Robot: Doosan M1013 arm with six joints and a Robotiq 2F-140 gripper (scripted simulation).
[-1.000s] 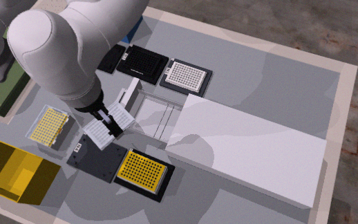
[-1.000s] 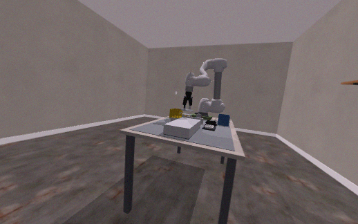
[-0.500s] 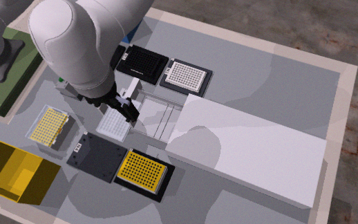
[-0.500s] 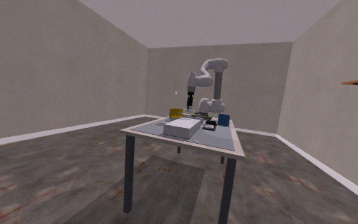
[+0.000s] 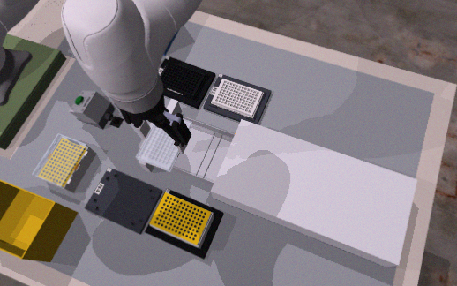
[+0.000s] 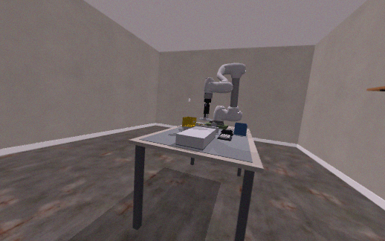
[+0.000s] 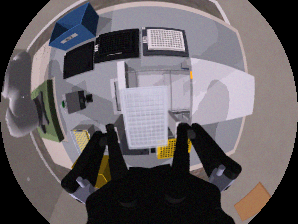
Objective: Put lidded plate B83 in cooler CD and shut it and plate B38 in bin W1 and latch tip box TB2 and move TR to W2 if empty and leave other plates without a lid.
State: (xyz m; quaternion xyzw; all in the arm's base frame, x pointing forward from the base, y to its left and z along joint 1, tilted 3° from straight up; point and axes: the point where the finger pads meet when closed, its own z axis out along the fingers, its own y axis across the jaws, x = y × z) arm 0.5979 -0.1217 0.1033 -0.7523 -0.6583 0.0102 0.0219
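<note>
Right now the cooler drawer is 60 mm ahead of my hand, 30 mm to the left of it and 140 mm below it. Also, from my hand: yellow tip rack: 60 mm ahead, 160 mm to the right, 110 mm below; then flat grey lid: 10 mm below; then clear assay plate: 20 mm below.
</note>
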